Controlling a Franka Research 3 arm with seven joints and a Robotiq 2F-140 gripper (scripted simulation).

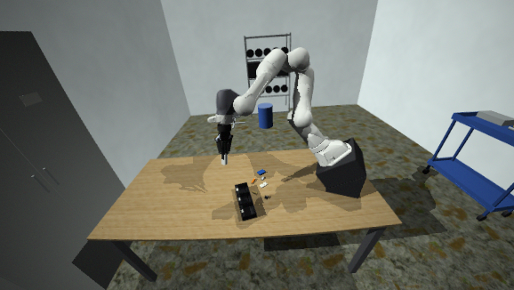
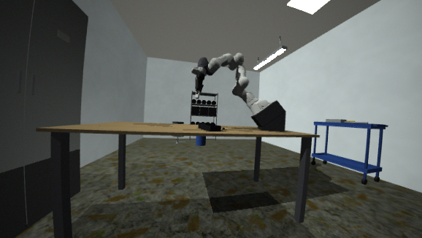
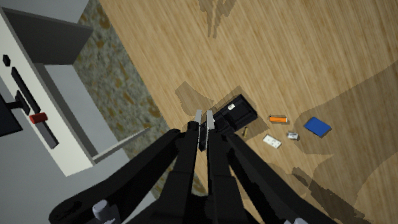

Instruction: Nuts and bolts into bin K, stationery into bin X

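Now: the black bin row 90 mm behind my hand, 80 mm to the left of it and 260 mm below it. The rest, counted from my hand: brass bolt (160 mm behind, 20 mm to the left, 280 mm below); orange cylinder (140 mm behind, 100 mm to the right, 280 mm below); white domino (220 mm behind, 60 mm to the right, 280 mm below).
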